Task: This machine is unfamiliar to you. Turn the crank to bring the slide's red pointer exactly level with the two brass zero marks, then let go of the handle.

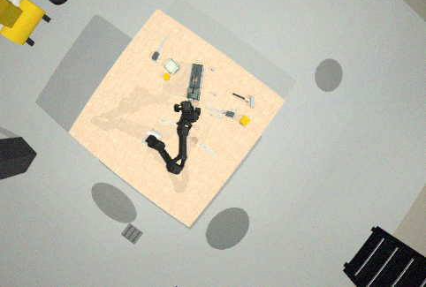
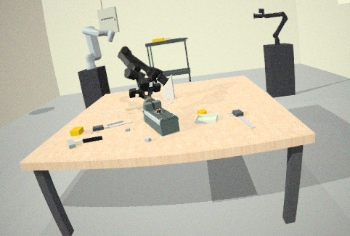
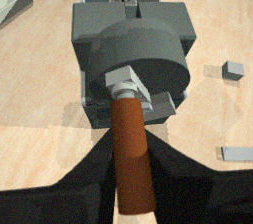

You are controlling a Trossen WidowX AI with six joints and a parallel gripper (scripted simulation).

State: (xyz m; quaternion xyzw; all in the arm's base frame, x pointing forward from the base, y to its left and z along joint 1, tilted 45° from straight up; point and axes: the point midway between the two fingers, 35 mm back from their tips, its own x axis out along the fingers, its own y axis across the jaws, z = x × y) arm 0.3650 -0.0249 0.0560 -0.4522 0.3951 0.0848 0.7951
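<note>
The crank is 2 cm above my gripper tip. The rest, counted from my gripper tip: red pointer (16 cm ahead, 8 cm to the left, 1 cm below); then brown crank handle (3 cm above, 1 cm to the right, 1 cm behind); then yellow disc (28 cm to the left, 8 cm below, 4 cm ahead).
</note>
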